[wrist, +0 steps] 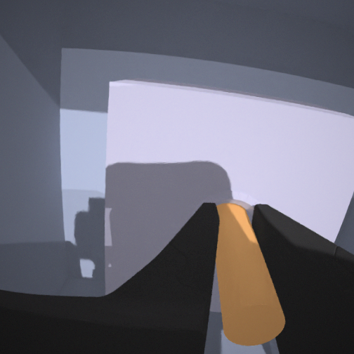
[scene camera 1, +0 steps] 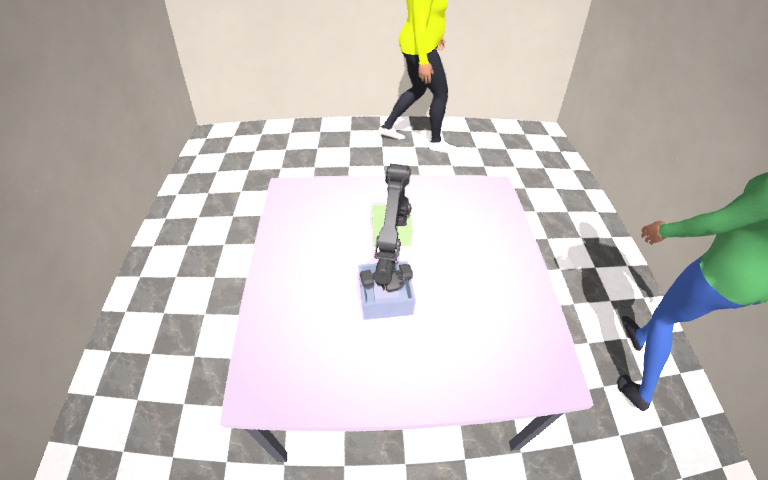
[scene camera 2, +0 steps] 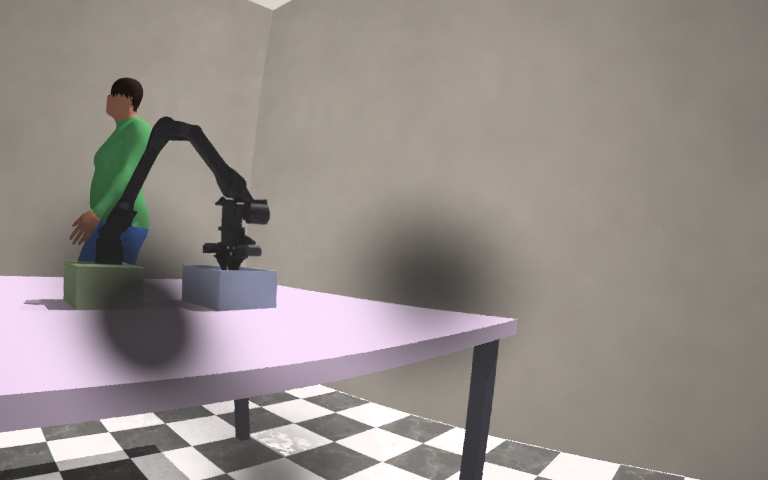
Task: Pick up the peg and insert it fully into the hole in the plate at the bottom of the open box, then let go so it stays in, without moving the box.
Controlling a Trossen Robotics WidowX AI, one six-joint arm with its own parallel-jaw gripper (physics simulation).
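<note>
The orange peg stands between the two dark fingers in the wrist view. My gripper is shut on the peg and reaches down into the open blue-grey box. The pale lilac plate lies at the bottom of the box. Part of the hole's rim shows right beside the far end of the peg. The peg's far end and the fingertips hide the rest of the hole, so I cannot tell how far the peg's end is above or inside it.
The arm's base stands at a green block, behind the box on the pink table. The box walls rise around the gripper. A person in green and one in yellow stand beyond the table.
</note>
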